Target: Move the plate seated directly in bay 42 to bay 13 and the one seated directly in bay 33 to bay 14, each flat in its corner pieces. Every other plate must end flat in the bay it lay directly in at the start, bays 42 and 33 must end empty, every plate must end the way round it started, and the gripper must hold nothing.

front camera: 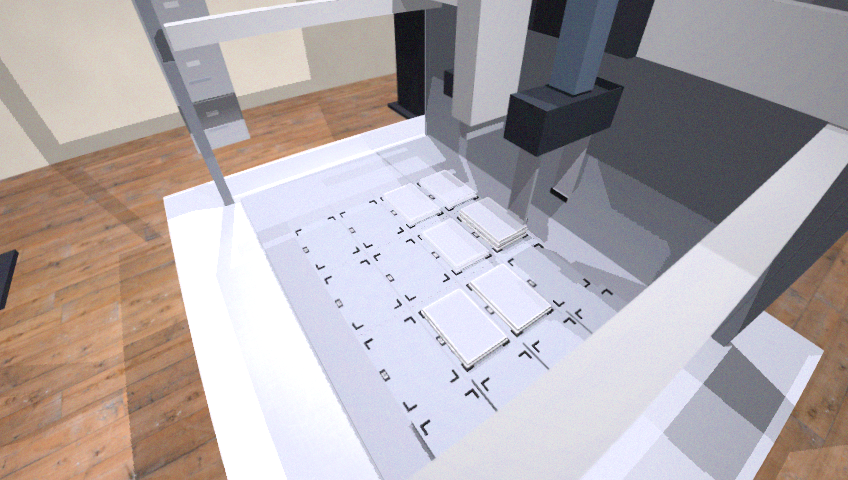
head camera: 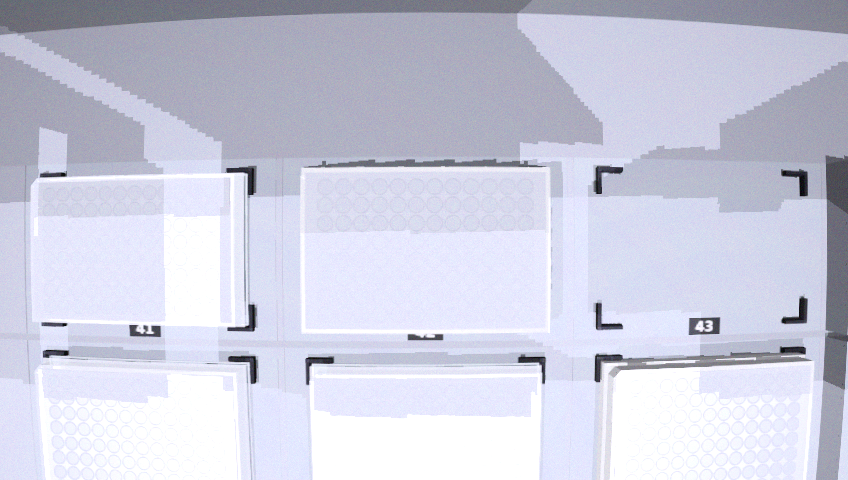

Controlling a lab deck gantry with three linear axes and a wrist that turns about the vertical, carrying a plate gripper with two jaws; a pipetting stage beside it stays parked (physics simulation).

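Places are measured from the robot's base along level axes (x right, y back, z down), in centimetres.
Where they show: gripper, fingertip midpoint: (front camera: 538, 207); robot's base, origin of the base link: (front camera: 296, 232).
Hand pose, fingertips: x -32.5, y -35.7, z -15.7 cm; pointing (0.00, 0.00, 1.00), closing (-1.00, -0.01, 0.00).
Each offset is from my fingertips to the centre of the thing. "*": to the spot under its first point.
A stack of white plates {dx -3.9, dy +12.9, dz +13.7 cm} (front camera: 492, 221) (head camera: 425, 267) stands in bay 42, its exact count unclear. A white plate {dx +6.8, dy -3.5, dz +15.0 cm} (front camera: 509, 296) (head camera: 714, 437) lies in bay 33; its layered side edge leaves unclear whether another is beneath. My gripper (front camera: 538, 207) hangs high near bay 42 with its jaws apart and no plate visible between them; one jaw partly blends into the reflections behind it. The gripper does not show in the head view. Bay 13 {* dx +28.3, dy -3.8, dz +15.7 cm} (front camera: 410, 361) is empty in the front view. Bay 14 {* dx +28.9, dy -14.7, dz +14.3 cm} (front camera: 449, 418) is largely hidden by the pale front beam.
Other white plates lie in bay 41 {* dx -3.5, dy +28.7, dz +14.3 cm} (front camera: 447, 187) (head camera: 130, 255), bay 31 {* dx +7.2, dy +28.3, dz +14.3 cm} (front camera: 411, 203) (head camera: 139, 428), bay 32 {* dx +6.8, dy +12.4, dz +14.3 cm} (front camera: 455, 242) (head camera: 425, 446) and bay 23 {* dx +18.0, dy -4.4, dz +14.3 cm} (front camera: 464, 327). Bay 43 {* dx -3.8, dy -3.3, dz +15.7 cm} (head camera: 702, 249) holds no plate. A pale column (front camera: 490, 59) stands beside the gripper. The beam (front camera: 618, 350) crosses the front.
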